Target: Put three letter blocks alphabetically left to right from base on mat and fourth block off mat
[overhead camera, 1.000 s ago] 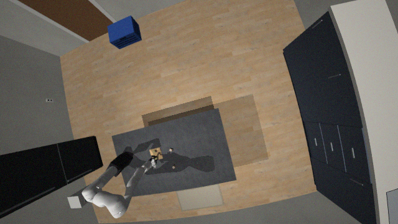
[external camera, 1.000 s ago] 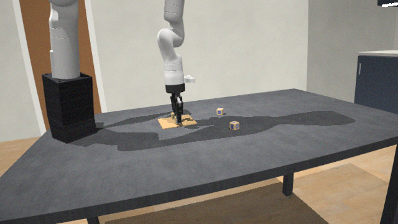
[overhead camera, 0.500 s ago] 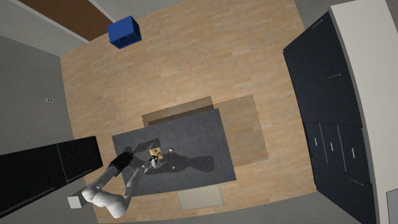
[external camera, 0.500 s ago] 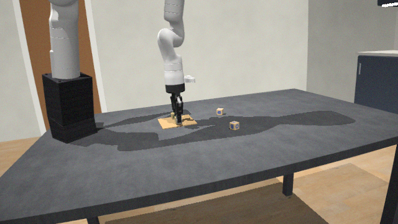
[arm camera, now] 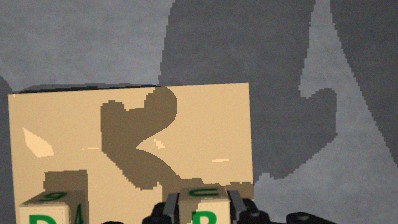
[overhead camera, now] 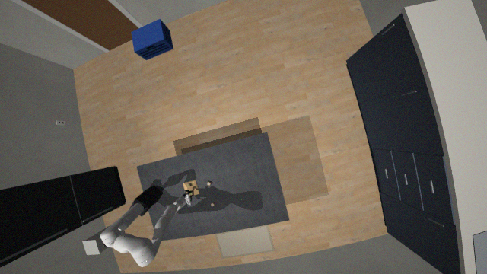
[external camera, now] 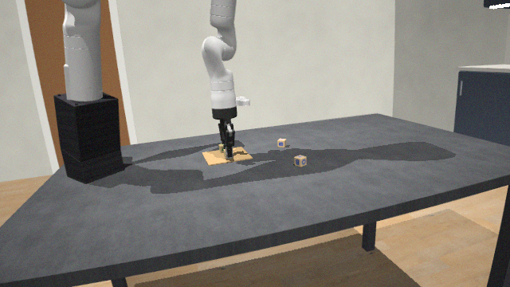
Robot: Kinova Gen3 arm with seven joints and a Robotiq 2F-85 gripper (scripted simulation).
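Now: the mat 4 cm to the left of my hand and 3 cm below it. Also, from my hand: green-marked block (8 cm to the left, 1 cm below, 1 cm ahead).
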